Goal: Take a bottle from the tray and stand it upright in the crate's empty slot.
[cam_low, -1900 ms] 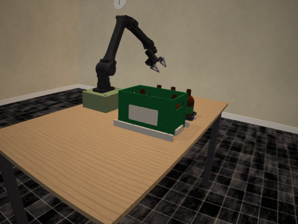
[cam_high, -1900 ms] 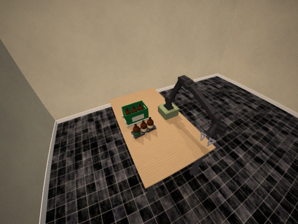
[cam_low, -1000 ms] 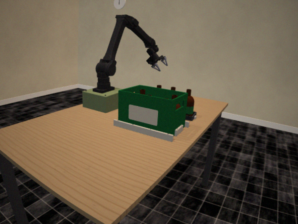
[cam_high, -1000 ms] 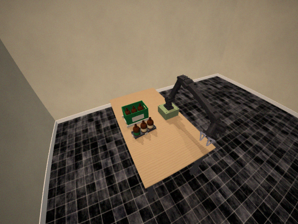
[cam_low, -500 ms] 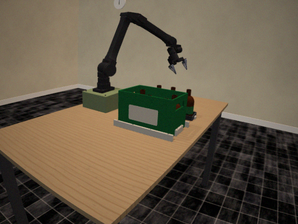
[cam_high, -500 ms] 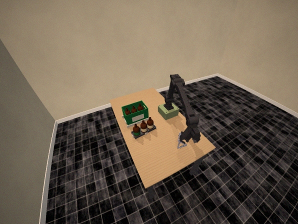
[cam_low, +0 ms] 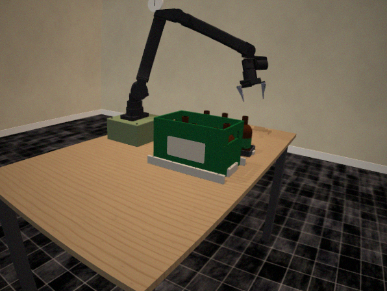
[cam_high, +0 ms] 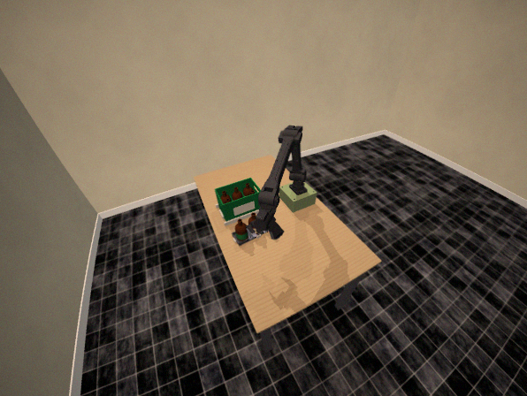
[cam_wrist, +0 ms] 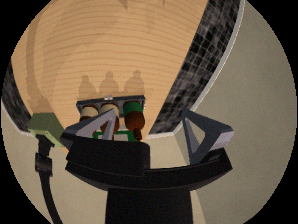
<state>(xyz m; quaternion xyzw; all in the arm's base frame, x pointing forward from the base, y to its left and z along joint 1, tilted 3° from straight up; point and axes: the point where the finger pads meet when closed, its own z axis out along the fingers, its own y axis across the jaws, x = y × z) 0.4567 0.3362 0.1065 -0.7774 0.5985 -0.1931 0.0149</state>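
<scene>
The brown bottle is 20 cm to the right of my hand, 13 cm below it and 6 cm behind it. Also, from my hand: green crate 44 cm to the right, 13 cm below, 5 cm behind; dark tray 20 cm to the right, 20 cm below, 5 cm behind.
</scene>
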